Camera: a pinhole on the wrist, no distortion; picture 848 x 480 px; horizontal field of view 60.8 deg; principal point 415.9 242.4 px. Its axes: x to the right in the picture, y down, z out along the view. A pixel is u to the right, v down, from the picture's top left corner.
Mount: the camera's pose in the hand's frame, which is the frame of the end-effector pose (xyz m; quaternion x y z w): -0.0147 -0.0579 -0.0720 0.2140 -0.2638 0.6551 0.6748
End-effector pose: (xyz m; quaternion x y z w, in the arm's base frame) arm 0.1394 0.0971 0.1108 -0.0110 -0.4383 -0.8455 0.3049
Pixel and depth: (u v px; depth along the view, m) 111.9 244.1 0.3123
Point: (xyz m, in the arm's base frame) -0.0373 0.3339 -0.1108
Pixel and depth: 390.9 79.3 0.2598
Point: -0.0336 0.2787 0.0241
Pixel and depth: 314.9 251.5 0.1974
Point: 0.0428 0.2477 -0.0102
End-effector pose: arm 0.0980 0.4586 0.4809 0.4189 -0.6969 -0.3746 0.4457
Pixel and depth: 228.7 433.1 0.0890
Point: 0.1603 0.4486 0.3561
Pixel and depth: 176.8 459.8 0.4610
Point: 0.0945 0.4878 -0.0471
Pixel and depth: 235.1 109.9 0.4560
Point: 0.0021 0.2969 0.0299
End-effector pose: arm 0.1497 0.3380 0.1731 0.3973 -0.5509 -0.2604 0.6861
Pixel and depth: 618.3 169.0 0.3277
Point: -0.0675 0.1728 0.0246
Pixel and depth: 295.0 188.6 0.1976
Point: 0.1051 0.2196 -0.0049
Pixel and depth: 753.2 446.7 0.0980
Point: 0.1139 0.3237 0.0788
